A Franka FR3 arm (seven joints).
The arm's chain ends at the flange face. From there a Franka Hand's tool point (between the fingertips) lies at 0.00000 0.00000 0.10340 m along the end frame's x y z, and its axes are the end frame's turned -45 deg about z.
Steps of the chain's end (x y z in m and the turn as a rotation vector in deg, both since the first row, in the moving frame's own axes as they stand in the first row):
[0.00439, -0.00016, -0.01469, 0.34, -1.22, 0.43]
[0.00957, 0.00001, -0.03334, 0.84, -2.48, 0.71]
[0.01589, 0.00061, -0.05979, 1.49, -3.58, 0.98]
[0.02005, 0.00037, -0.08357, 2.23, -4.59, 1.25]
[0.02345, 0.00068, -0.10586, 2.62, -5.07, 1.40]
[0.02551, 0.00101, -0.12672, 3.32, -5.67, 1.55]
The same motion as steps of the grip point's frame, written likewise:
[0.00210, 0.00100, -0.01472, 1.10, -0.62, 0.43]
[0.00469, 0.00253, -0.03345, 2.35, -1.16, 0.71]
[0.00820, 0.00518, -0.06003, 3.59, -1.48, 0.98]
[0.01100, 0.00572, -0.08398, 4.82, -1.67, 1.25]
[0.01310, 0.00723, -0.10637, 5.44, -1.73, 1.40]
[0.01449, 0.00727, -0.12740, 6.36, -1.66, 1.55]

